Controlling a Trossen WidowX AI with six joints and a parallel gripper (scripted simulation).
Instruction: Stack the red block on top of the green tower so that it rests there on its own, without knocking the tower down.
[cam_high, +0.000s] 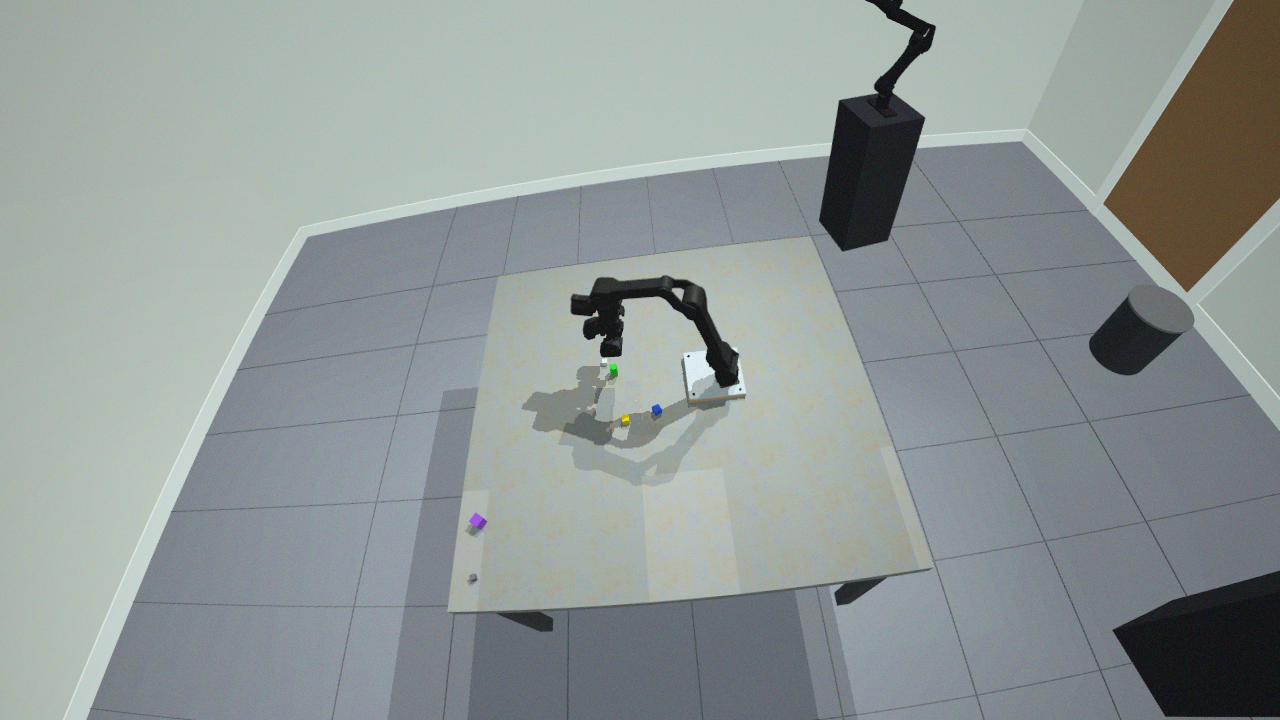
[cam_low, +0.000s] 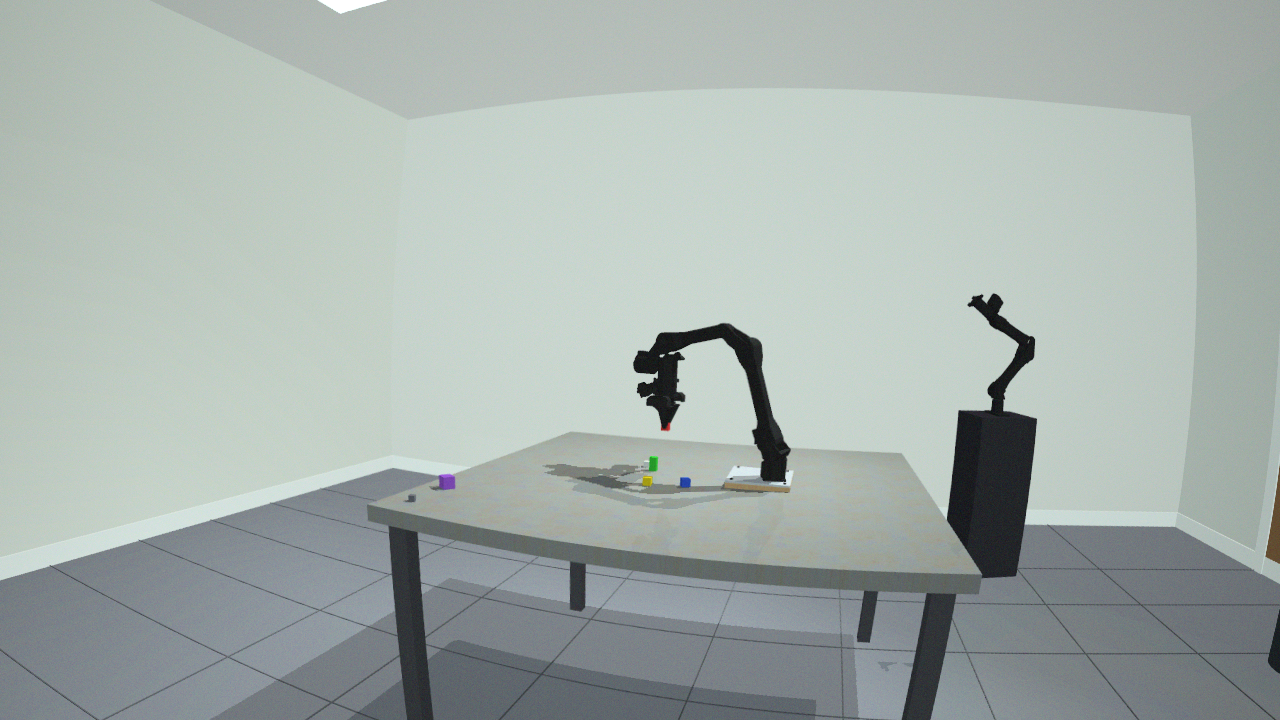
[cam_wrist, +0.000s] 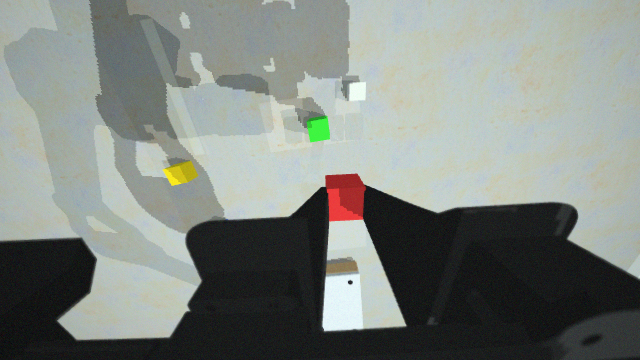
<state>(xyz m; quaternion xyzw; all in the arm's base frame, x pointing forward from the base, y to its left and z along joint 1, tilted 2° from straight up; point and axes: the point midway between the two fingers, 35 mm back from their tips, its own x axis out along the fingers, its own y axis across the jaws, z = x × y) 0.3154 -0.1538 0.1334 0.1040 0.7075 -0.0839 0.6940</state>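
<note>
Now: gripper tip 12 cm above the white block, 5 cm to the left of it and 5 cm short of it. From my gripper tip the other things lie so: yellow block 19 cm to the left, 12 cm below, 3 cm ahead; red block right at my gripper tip; blue block 19 cm to the left, 12 cm below, 7 cm behind.
</note>
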